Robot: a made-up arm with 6 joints.
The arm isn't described. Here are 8 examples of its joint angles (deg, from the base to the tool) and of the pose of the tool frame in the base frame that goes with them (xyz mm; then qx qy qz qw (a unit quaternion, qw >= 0)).
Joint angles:
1: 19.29 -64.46 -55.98 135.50 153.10 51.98
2: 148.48 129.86 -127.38 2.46 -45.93 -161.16
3: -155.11 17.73 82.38 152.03 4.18 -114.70
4: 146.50 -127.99 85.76 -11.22 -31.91 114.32
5: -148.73 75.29 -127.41 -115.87 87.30 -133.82
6: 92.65 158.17 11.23 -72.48 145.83 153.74
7: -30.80 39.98 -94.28 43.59 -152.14 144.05
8: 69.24 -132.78 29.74 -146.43 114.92 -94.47
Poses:
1: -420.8 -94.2 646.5 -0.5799 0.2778 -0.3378 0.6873
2: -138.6 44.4 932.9 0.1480 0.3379 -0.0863 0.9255
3: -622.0 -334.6 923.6 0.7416 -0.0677 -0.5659 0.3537
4: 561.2 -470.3 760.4 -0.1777 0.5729 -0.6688 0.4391
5: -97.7 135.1 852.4 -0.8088 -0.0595 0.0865 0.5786
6: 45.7 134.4 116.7 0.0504 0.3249 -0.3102 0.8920
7: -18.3 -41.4 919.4 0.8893 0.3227 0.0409 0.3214
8: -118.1 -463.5 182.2 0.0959 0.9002 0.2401 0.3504
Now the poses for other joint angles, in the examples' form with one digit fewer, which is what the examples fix.
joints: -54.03 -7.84 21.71 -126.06 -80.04 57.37
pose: 238 -50 1387 -0.574 0.396 -0.597 0.396
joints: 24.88 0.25 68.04 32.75 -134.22 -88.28
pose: 174 7 1240 0.587 -0.056 -0.473 0.654
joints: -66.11 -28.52 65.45 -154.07 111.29 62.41
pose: -144 97 1260 0.451 -0.435 -0.779 0.033
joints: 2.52 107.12 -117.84 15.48 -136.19 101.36
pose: 99 15 716 -0.641 -0.711 0.260 0.125
